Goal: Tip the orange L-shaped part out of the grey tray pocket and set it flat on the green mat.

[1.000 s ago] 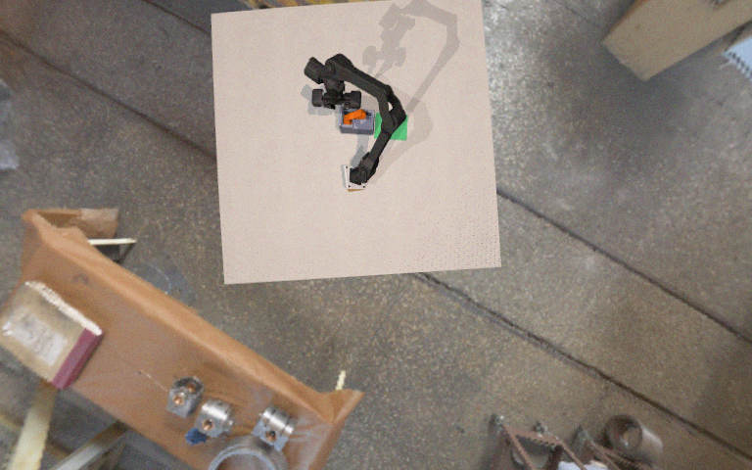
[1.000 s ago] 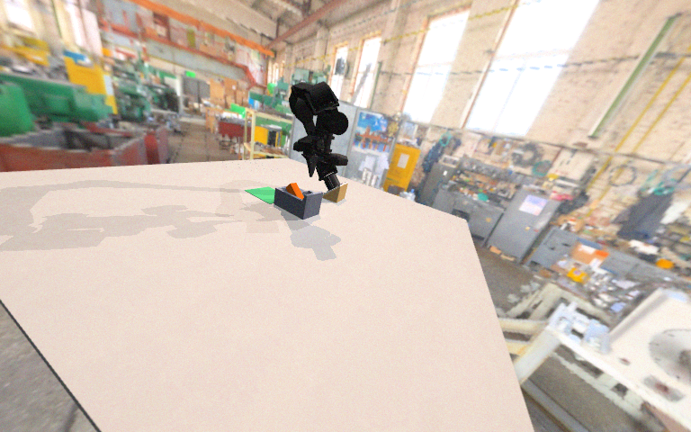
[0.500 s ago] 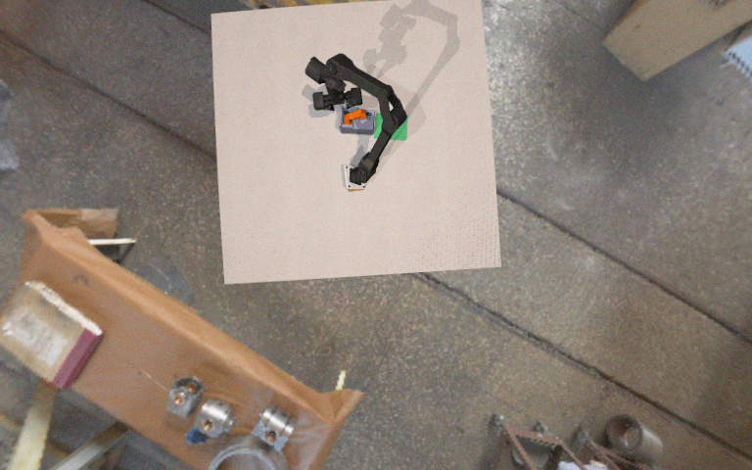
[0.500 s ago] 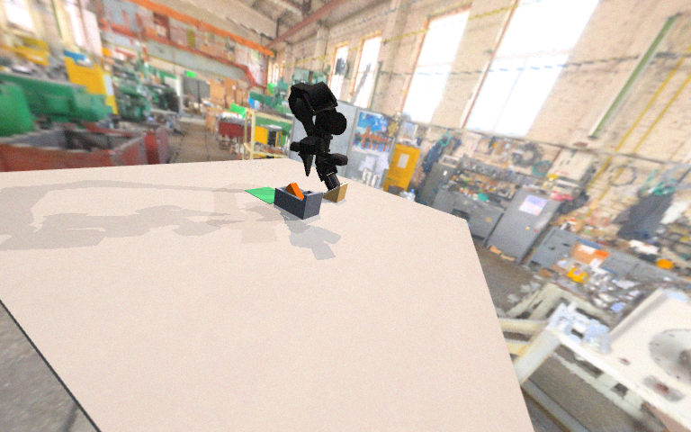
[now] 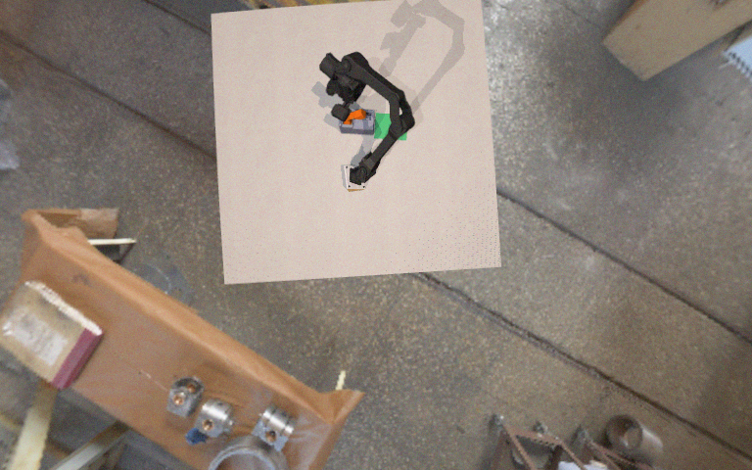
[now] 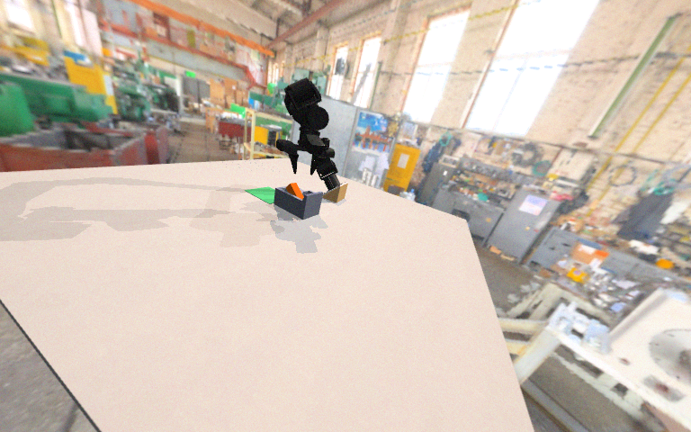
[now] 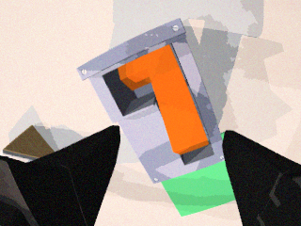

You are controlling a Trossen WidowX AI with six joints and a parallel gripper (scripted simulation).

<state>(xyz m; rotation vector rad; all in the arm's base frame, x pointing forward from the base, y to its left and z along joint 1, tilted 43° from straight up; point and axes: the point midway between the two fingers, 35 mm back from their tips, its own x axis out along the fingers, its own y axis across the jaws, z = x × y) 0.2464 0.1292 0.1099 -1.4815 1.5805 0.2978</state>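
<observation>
Now: the orange L-shaped part 10 mm behind my gripper tip, 10 mm to the left of it and 100 mm below it. Round my gripper tip: green mat: 20 mm behind, 170 mm to the right, 160 mm below.
</observation>
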